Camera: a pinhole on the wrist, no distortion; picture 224 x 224 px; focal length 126.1 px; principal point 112.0 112.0 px. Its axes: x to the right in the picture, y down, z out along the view. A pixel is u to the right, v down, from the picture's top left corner.
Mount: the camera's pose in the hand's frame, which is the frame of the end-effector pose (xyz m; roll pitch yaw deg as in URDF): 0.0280 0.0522 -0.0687 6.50 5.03 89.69
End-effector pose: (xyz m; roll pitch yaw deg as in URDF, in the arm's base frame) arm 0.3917 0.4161 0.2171 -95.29 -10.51 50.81
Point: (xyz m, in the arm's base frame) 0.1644 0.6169 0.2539
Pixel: 59.9 129.6
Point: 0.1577 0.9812 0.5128
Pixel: 28.3 58.2
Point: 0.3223 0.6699 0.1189
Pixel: 122.9 83.3
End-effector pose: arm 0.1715 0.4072 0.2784 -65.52 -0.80 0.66
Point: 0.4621 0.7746 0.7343
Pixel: 34.1 66.8
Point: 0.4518 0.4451 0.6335
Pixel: outside the picture
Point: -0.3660 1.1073 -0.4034
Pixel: outside the picture
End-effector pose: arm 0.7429 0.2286 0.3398 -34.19 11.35 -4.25
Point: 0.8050 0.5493 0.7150
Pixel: 101.8 141.3
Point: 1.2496 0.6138 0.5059
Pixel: 135.9 36.3
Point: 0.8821 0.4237 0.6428
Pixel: 82.9 116.5
